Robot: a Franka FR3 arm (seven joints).
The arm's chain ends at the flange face. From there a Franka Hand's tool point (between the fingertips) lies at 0.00 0.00 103.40 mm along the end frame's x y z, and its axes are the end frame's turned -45 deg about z.
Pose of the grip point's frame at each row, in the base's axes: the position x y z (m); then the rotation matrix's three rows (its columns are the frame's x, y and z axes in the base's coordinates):
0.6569, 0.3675, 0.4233; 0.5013, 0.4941, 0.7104; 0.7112, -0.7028, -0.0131; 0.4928, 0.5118, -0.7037
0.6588, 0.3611, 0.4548; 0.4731, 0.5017, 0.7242; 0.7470, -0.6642, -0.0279; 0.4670, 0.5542, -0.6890
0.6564, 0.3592, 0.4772; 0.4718, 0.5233, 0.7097; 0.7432, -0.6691, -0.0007; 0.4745, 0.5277, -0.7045
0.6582, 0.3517, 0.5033; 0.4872, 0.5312, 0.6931; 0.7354, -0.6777, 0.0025; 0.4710, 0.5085, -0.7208
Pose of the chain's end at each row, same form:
0.5834, 0.3689, 0.4961; 0.7039, -0.0051, 0.7104; 0.0059, -0.9998, -0.0131; 0.7104, 0.0134, -0.7037
0.5839, 0.3640, 0.5260; 0.6893, 0.0202, 0.7242; 0.0585, -0.9979, -0.0279; 0.7221, 0.0617, -0.6890
0.5830, 0.3593, 0.5500; 0.7036, 0.0364, 0.7097; 0.0524, -0.9986, -0.0007; 0.7087, 0.0376, -0.7045
0.5865, 0.3514, 0.5778; 0.7201, 0.0311, 0.6931; 0.0408, -0.9992, 0.0025; 0.6926, 0.0265, -0.7208

